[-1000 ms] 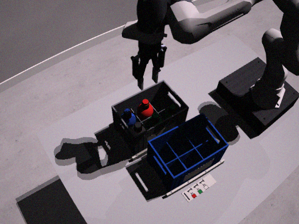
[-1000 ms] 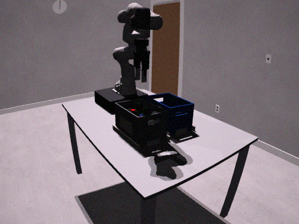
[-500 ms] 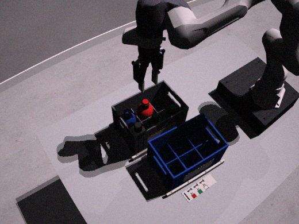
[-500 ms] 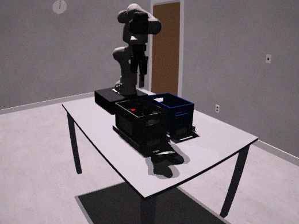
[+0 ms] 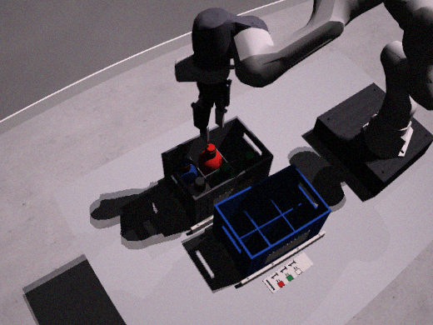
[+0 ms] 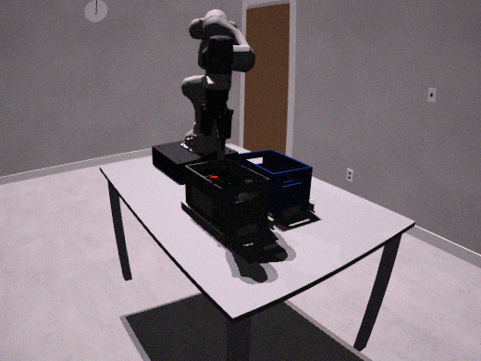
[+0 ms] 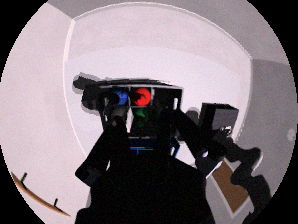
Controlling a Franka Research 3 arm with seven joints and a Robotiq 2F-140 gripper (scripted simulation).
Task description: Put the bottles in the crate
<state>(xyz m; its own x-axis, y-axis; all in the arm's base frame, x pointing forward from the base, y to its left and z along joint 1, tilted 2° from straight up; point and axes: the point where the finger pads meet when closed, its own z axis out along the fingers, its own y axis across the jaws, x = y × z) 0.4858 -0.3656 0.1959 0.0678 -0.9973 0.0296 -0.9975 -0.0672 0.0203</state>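
Now: hand 180 mm above the red-label bottle. The rest, counted from my hand: black crate (180 mm below, 40 mm to the left, 10 mm ahead); then white-labelled bottle (180 mm below, 110 mm ahead, 60 mm to the left); then blue-label bottle (180 mm below, 90 mm ahead, 20 mm to the right).
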